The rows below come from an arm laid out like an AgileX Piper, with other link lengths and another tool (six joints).
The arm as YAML. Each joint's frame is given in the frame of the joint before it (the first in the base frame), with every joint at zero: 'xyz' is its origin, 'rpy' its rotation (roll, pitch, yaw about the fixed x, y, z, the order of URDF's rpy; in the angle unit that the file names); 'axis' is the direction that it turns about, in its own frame. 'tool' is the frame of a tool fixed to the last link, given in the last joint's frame.
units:
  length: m
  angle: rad
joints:
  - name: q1
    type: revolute
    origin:
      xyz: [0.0, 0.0, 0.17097]
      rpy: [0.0, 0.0, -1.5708]
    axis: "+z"
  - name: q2
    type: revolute
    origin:
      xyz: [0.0, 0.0, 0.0]
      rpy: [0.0, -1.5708, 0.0]
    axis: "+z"
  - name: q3
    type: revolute
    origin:
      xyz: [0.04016, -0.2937, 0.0]
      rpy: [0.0, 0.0, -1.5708]
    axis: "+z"
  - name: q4
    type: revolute
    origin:
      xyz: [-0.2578, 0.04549, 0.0]
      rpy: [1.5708, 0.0, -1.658]
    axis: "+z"
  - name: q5
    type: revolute
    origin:
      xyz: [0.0, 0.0, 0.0]
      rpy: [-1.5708, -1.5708, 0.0]
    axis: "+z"
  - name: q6
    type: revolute
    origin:
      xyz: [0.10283, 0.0, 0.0]
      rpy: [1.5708, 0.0, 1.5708]
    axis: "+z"
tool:
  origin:
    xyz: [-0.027, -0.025, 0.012]
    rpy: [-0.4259, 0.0, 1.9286]
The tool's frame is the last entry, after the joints.
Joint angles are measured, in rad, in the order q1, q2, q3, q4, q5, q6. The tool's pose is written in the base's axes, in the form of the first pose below.
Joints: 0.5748 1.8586 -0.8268 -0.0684 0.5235 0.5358
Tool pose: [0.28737, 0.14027, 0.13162, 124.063, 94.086, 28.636]
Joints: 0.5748 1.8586 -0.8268 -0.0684 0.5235 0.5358
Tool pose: [0.28737, 0.14027, 0.13162, 124.063, 94.086, 28.636]
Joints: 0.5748 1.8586 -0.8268 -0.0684 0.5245 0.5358
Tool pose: [0.28728, 0.14020, 0.13159, 124.067, 94.104, 28.558]
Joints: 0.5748 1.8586 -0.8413 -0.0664 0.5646 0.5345
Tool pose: [0.28730, 0.14002, 0.13356, 124.236, 94.517, 26.539]
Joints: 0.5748 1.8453 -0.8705 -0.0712 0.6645 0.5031
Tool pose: [0.28690, 0.13911, 0.14205, 122.679, 97.576, 22.389]
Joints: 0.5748 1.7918 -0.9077 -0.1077 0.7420 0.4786
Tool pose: [0.29233, 0.13958, 0.16670, 118.994, 99.595, 23.654]
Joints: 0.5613 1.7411 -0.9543 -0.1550 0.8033 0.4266
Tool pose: [0.30280, 0.13752, 0.19427, 113.710, 101.811, 26.426]
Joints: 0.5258 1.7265 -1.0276 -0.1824 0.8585 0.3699
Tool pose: [0.32047, 0.13235, 0.21717, 110.502, 102.165, 28.227]
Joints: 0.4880 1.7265 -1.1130 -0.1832 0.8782 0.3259
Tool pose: [0.34137, 0.12930, 0.23953, 109.302, 100.382, 32.309]
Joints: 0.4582 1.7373 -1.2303 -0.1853 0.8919 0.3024
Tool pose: [0.36624, 0.12967, 0.26883, 108.023, 96.905, 38.061]
